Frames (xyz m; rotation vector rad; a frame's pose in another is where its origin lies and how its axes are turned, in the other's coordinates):
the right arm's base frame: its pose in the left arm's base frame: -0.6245 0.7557 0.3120 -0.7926 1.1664 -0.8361
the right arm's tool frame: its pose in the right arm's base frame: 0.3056 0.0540 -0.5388 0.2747 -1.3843 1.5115
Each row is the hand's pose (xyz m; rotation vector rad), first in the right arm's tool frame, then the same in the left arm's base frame.
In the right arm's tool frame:
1: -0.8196 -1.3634 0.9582 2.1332 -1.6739 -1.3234
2: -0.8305 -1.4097 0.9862 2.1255 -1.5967 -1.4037
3: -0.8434 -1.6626 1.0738 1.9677 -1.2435 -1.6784
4: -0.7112 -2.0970 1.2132 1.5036 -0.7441 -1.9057
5: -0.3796 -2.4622 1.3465 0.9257 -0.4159 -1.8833
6: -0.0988 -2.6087 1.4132 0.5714 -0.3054 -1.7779
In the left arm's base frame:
1: -0.6021 -1.0594 0.9639 2.2904 -0.6380 -1.1524
2: -0.5743 -1.0992 0.9901 2.2443 -0.5726 -1.2076
3: -0.3962 -1.2854 1.0638 1.9604 -0.3194 -1.3460
4: 0.0170 -1.4965 1.1654 1.4009 -0.0468 -1.3699
5: 0.5210 -1.5180 1.2469 0.8303 0.0443 -1.2060
6: 0.8284 -1.4220 1.2795 0.5108 0.0228 -1.0461

